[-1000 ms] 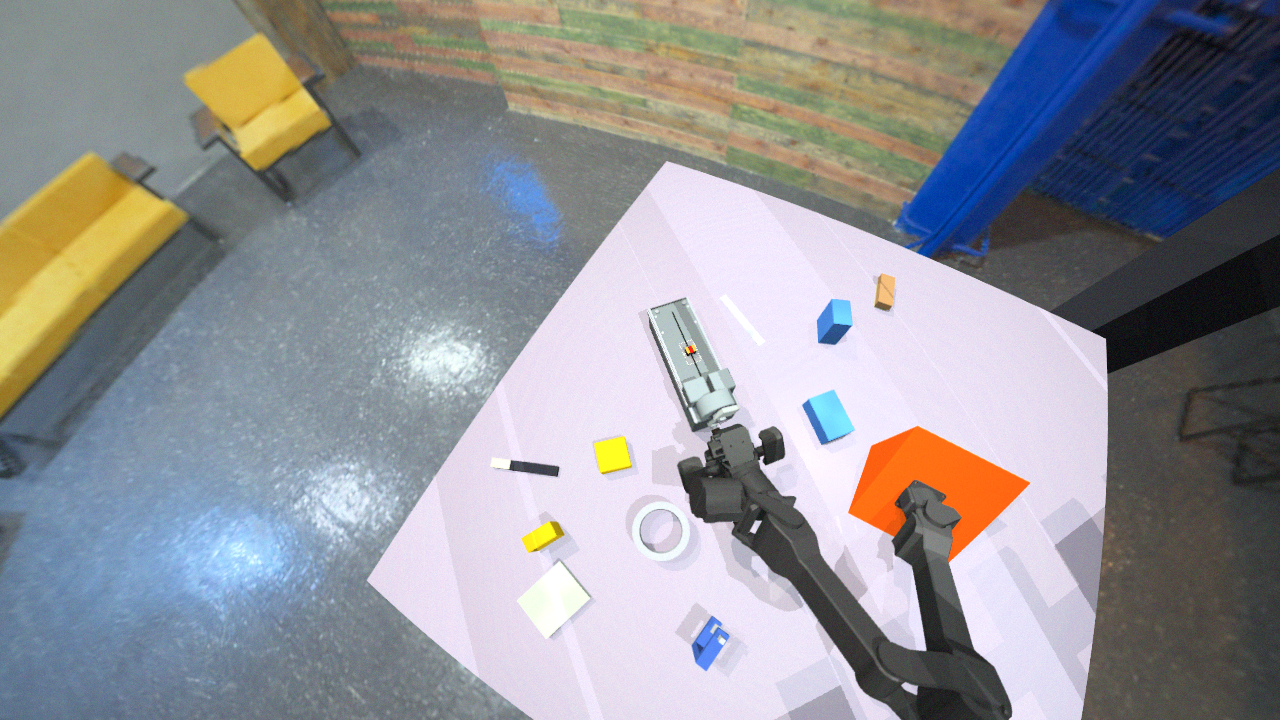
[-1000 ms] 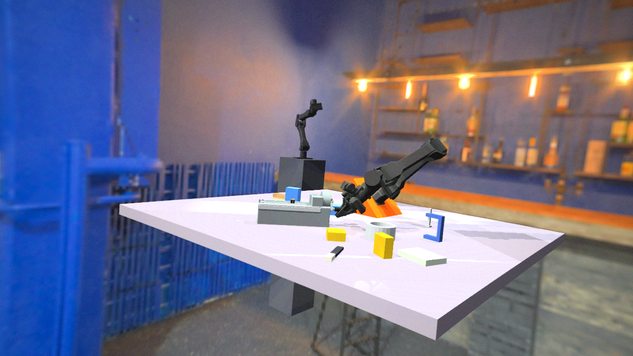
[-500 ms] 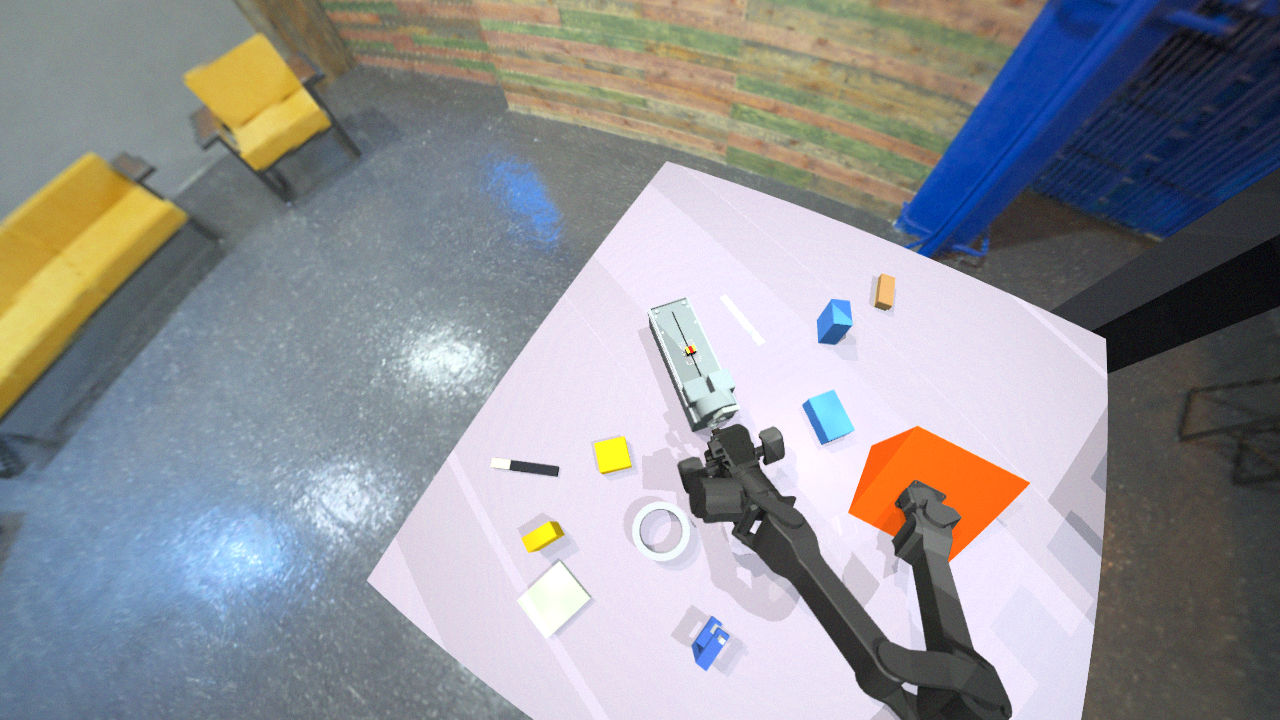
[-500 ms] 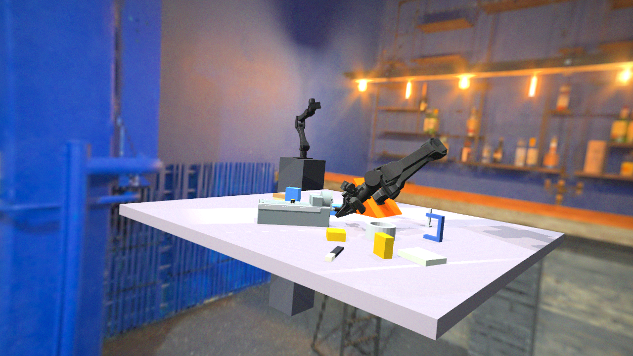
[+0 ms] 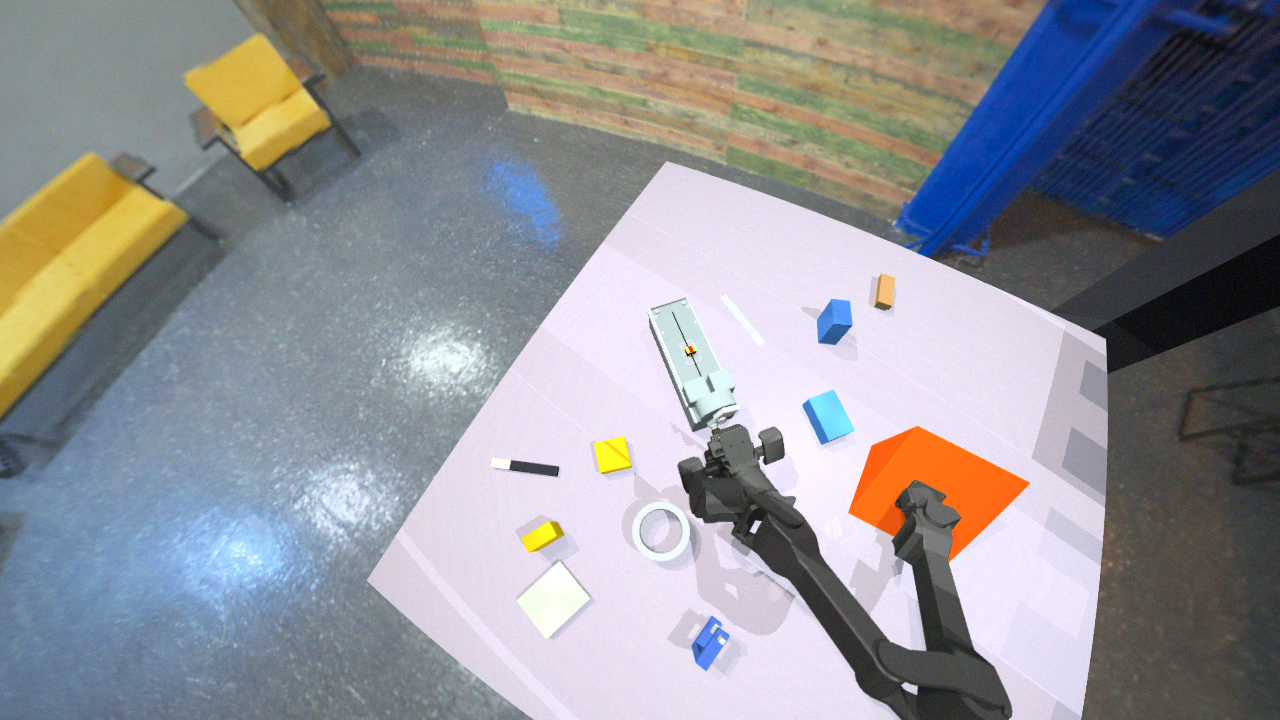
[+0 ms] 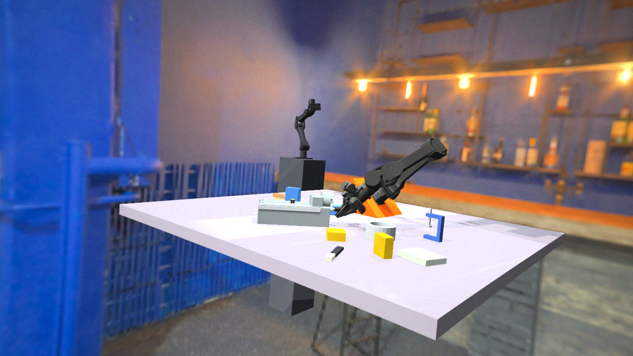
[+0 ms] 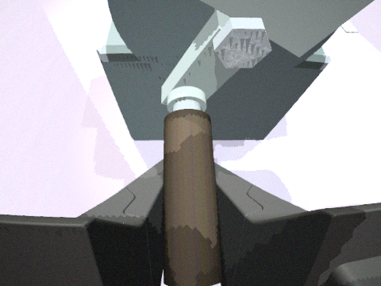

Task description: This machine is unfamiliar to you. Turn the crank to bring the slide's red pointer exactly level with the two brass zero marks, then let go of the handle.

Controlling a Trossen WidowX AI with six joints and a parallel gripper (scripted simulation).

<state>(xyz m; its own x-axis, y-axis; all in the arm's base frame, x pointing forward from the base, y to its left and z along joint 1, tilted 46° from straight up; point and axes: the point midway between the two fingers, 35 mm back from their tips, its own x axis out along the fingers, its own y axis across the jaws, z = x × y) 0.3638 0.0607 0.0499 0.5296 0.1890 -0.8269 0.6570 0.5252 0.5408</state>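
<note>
My gripper tip is now 3 cm below the brown crank handle, 1 cm to the right of it and 1 cm past it. The rest, counted from my gripper tip: metal strip (28 cm to the right, 6 cm ahead, 3 cm below); then blue clamp (32 cm to the left, 15 cm behind, 2 cm above); then red pointer (12 cm to the right, 12 cm ahead, 5 cm above).
</note>
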